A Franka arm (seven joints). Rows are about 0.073 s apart.
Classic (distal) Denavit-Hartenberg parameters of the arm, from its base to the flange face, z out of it. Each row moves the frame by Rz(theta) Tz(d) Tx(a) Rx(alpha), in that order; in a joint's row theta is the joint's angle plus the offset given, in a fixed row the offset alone. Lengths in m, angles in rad.
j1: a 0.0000, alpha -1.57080, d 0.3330, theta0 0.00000
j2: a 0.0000, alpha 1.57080, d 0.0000, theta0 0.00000
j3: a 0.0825, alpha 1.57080, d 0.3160, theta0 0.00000
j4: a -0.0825, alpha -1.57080, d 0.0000, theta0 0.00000
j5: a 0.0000, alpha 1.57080, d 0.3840, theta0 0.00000
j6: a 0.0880, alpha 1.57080, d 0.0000, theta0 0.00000
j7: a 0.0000, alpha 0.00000, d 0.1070, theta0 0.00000
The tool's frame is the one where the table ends.
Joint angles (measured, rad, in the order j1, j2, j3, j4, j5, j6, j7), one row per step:
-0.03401 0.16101 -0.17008 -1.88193 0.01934 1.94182 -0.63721
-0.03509 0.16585 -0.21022 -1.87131 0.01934 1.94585 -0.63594
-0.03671 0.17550 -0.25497 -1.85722 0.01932 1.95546 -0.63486
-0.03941 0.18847 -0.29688 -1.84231 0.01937 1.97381 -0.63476
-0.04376 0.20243 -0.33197 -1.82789 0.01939 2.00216 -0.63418
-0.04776 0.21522 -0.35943 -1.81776 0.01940 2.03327 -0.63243
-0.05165 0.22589 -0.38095 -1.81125 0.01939 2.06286 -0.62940
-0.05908 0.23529 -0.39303 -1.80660 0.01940 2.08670 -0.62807
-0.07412 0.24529 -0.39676 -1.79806 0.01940 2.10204 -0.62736
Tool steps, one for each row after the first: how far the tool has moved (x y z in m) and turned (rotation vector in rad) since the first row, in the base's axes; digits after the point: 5 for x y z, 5 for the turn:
-0.00200 -0.02335 0.00306 -0.00974 -0.00921 -0.04157
-0.00406 -0.04977 0.00570 -0.02333 -0.02218 -0.08759
-0.00564 -0.07547 0.00776 -0.04032 -0.04082 -0.13033
-0.00630 -0.09865 0.00999 -0.06051 -0.06726 -0.16770
-0.00681 -0.11737 0.01116 -0.08022 -0.09319 -0.19803
-0.00757 -0.13255 0.01171 -0.09801 -0.11622 -0.22363
-0.00834 -0.14437 0.01127 -0.11155 -0.13318 -0.24209
-0.00924 -0.15593 0.01113 -0.12201 -0.14489 -0.25947

